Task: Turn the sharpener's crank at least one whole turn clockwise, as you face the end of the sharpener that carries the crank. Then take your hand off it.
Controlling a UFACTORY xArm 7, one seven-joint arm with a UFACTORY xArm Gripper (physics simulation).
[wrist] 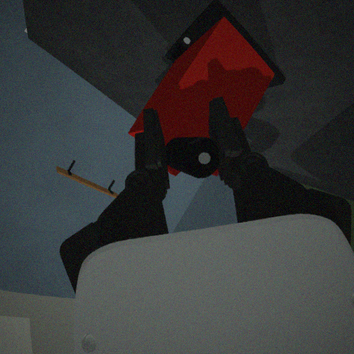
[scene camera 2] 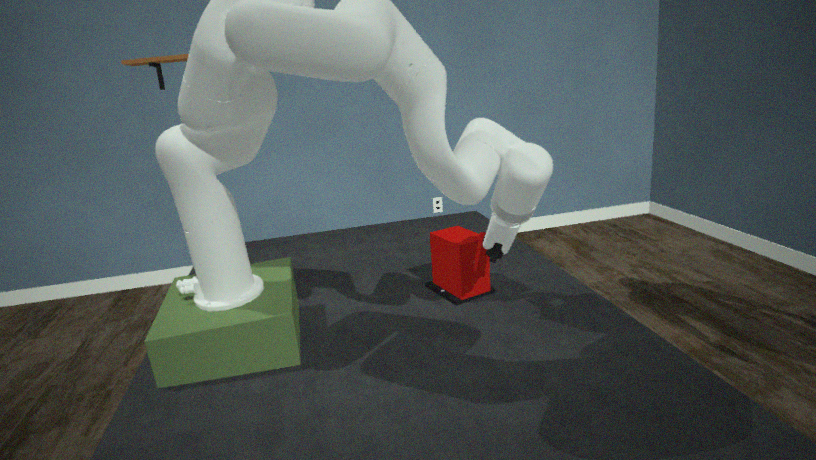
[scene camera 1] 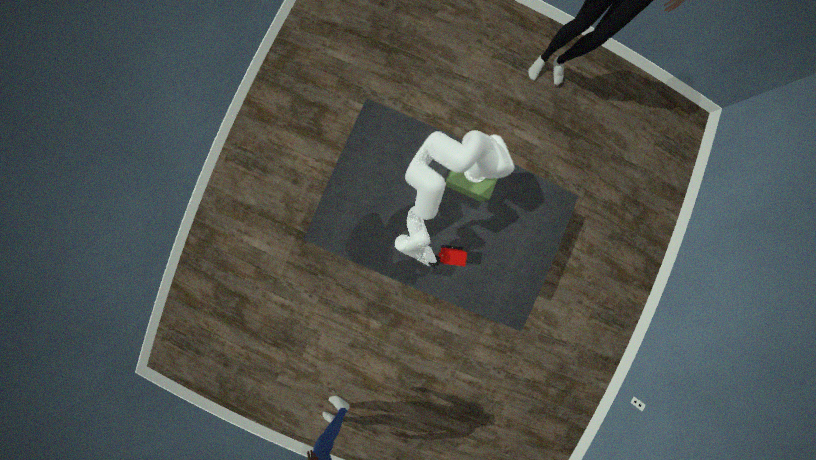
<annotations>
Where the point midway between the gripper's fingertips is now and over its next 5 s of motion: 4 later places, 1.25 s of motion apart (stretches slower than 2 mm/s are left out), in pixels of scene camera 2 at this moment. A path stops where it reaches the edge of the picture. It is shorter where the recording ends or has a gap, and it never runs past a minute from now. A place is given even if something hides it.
The gripper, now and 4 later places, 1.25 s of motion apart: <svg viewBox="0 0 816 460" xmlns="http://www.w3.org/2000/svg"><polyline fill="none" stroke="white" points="496,247 498,251 504,236 505,235 508,246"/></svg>
</annotations>
